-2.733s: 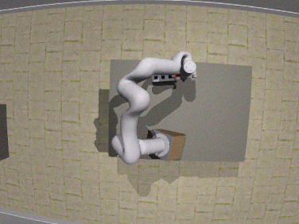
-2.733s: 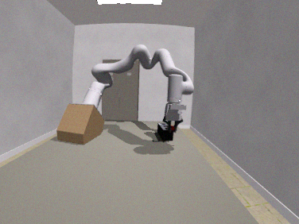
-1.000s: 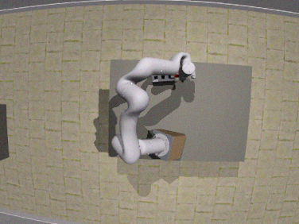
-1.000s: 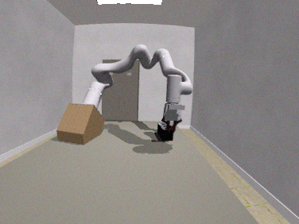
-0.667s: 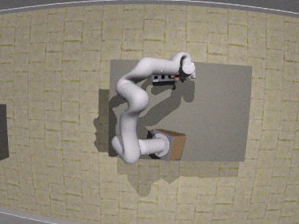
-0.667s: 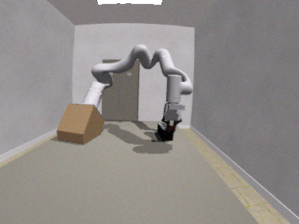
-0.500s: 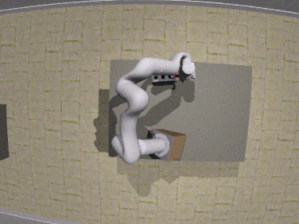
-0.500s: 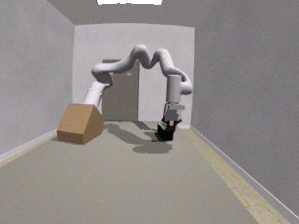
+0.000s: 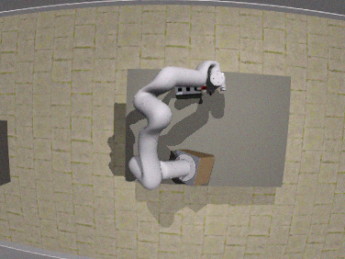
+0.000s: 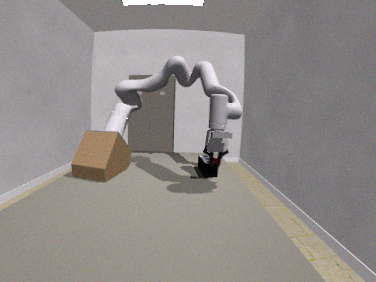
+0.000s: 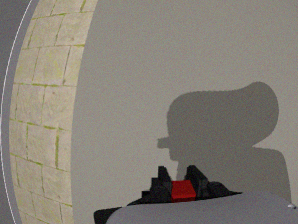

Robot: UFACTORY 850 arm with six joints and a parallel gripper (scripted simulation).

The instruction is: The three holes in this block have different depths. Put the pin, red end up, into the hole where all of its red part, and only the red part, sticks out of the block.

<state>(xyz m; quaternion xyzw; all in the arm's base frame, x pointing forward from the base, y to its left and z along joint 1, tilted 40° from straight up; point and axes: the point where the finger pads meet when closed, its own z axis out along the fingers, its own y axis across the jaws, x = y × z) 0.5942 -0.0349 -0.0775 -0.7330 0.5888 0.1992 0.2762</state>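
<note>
My hand is 2 cm to the right of the pin. Round my hand: block 3 cm behind, 15 cm to the left, 6 cm below.
</note>
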